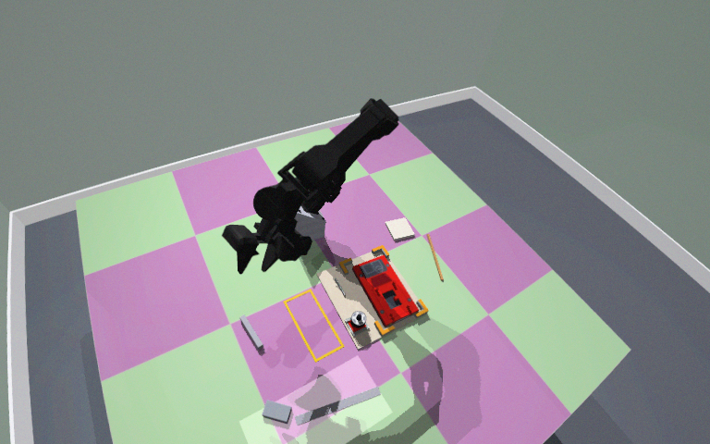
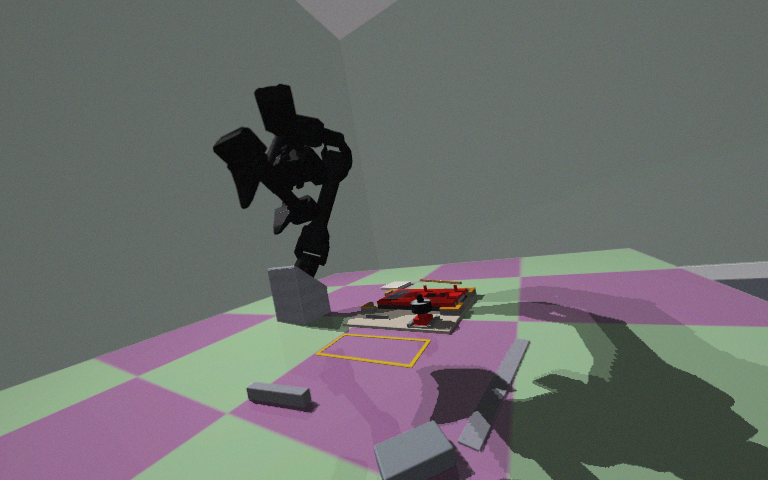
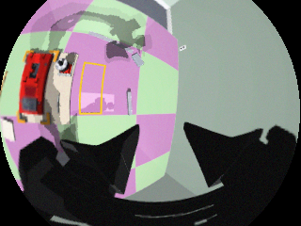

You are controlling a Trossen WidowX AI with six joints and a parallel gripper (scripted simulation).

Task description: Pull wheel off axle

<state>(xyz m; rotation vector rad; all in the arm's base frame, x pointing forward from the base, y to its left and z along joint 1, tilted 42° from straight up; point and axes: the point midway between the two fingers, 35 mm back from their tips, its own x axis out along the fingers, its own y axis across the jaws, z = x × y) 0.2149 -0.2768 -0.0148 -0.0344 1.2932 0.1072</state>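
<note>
Now: gripper tip 220 mm to the right of the wheel, 200 mm above it and 130 mm short of it. Round my gripper tip: grey box: 230 mm below, 230 mm ahead, 60 mm to the right; white pad: 510 mm to the left, 240 mm below, 90 mm behind; long grey bar: 280 mm ahead, 240 mm below, 80 mm to the left.
</note>
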